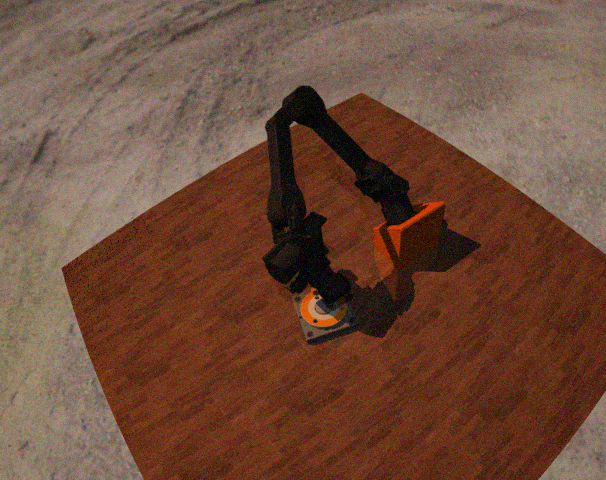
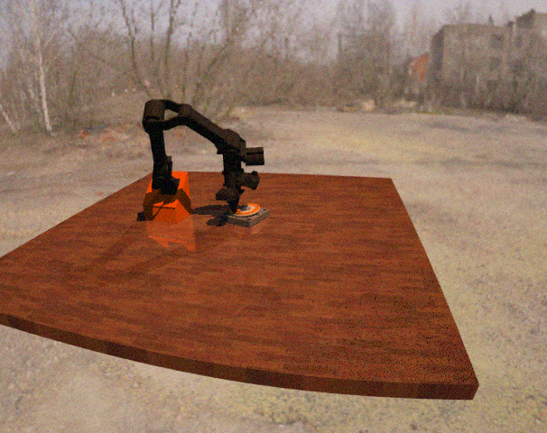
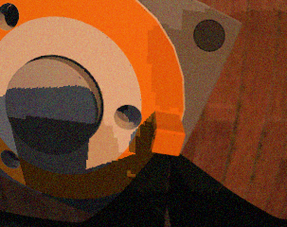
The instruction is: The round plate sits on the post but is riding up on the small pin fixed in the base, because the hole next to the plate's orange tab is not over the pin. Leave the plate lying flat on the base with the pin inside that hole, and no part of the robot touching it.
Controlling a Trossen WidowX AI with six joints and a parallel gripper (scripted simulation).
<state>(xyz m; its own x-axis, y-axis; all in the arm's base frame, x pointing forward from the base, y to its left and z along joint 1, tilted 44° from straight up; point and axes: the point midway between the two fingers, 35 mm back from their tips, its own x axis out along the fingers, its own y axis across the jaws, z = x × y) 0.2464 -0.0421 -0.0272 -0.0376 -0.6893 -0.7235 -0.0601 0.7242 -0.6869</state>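
My gripper tip is 3 cm to the right of the round plate and 2 cm short of it. From my gripper tip the other things lie so: square grey base (5 cm to the left, 2 cm below, 2 cm ahead).
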